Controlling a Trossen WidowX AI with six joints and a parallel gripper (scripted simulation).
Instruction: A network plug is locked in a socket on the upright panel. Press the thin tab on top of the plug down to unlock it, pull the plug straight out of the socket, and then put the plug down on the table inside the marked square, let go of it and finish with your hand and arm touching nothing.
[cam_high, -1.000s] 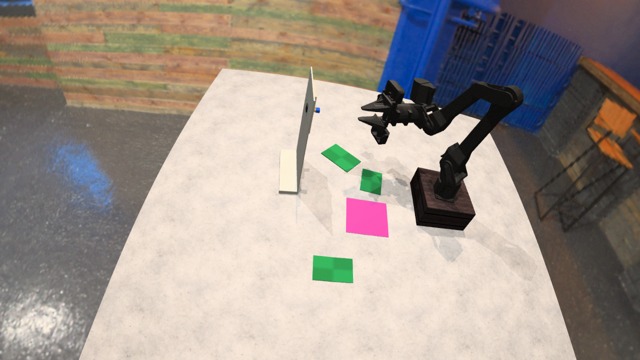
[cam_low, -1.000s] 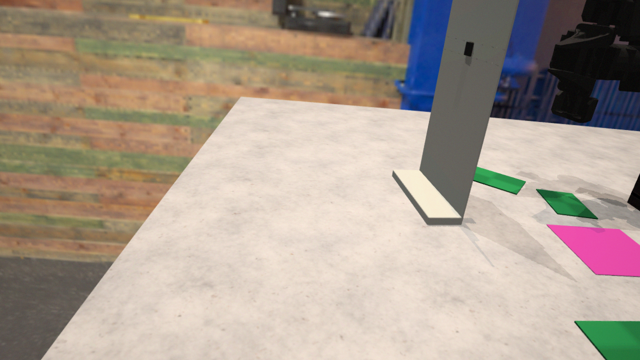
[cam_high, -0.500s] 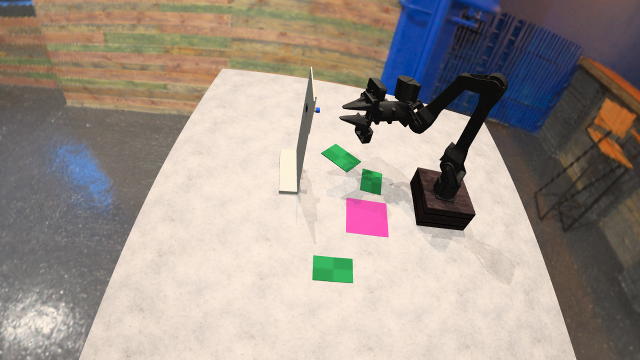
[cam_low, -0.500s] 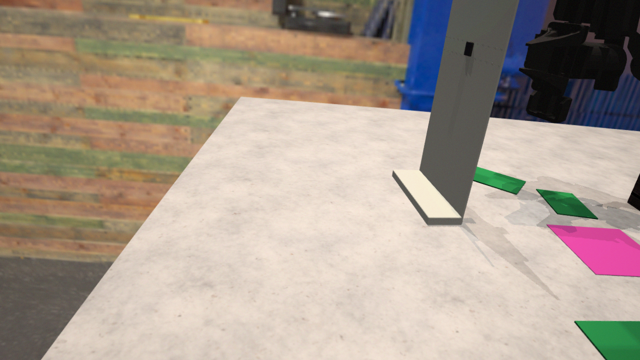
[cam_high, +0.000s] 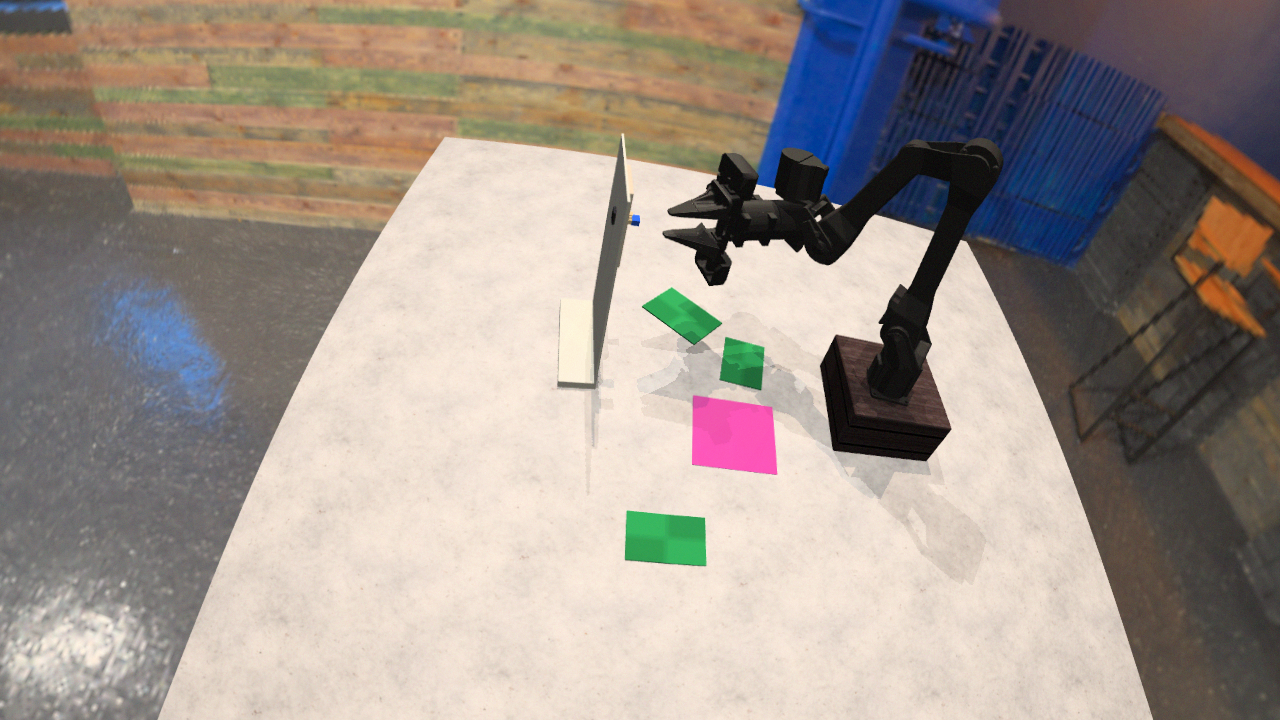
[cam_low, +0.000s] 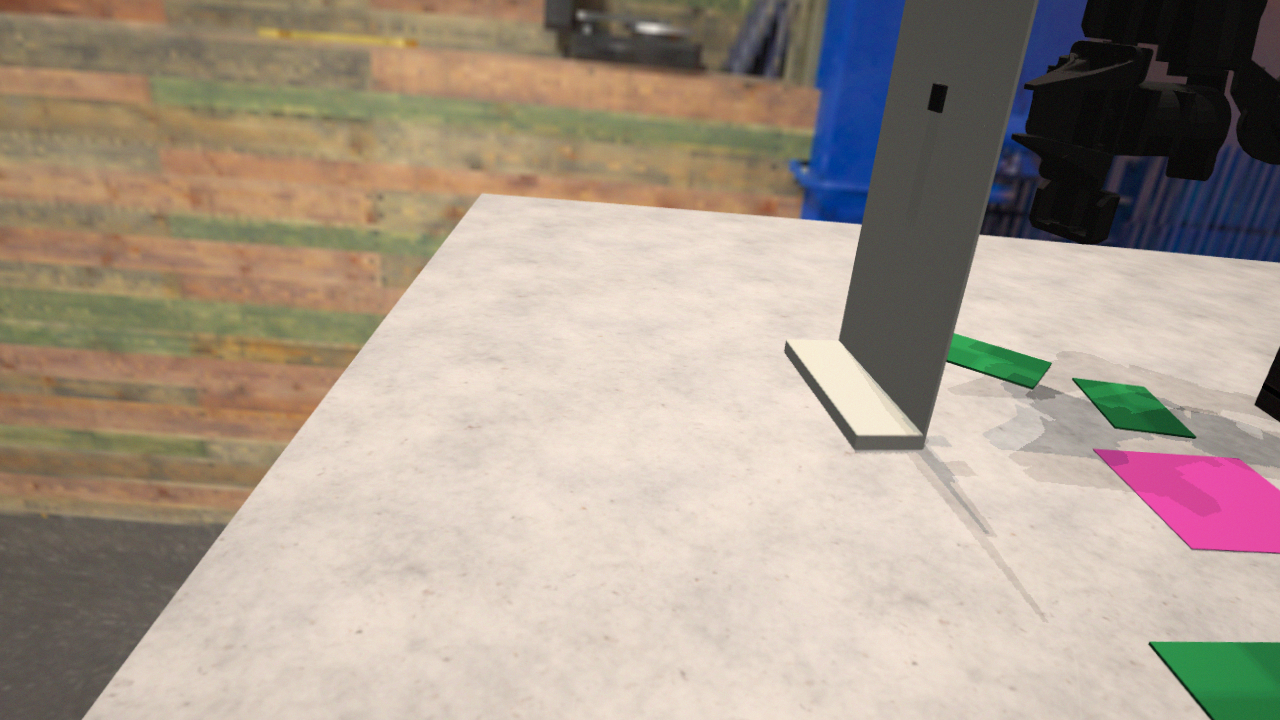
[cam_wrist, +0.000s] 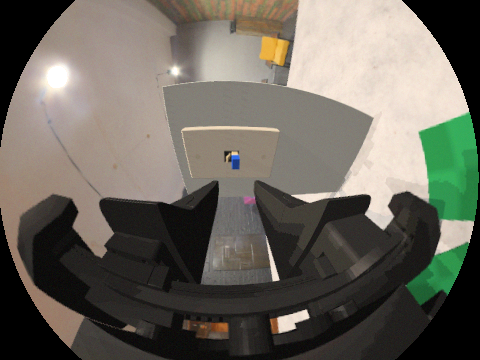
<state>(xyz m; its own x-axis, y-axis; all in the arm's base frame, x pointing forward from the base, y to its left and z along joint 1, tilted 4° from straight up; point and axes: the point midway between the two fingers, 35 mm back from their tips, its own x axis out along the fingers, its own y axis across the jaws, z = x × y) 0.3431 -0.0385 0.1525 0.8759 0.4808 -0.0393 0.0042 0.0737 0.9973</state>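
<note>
The network plug is 5 cm ahead of my gripper tip and 1 cm to the left of it. The rest, counted from my gripper tip: upright cream panel (7 cm ahead, 2 cm to the left, 9 cm below); then magenta marked square (16 cm behind, 12 cm to the left, 23 cm below).
</note>
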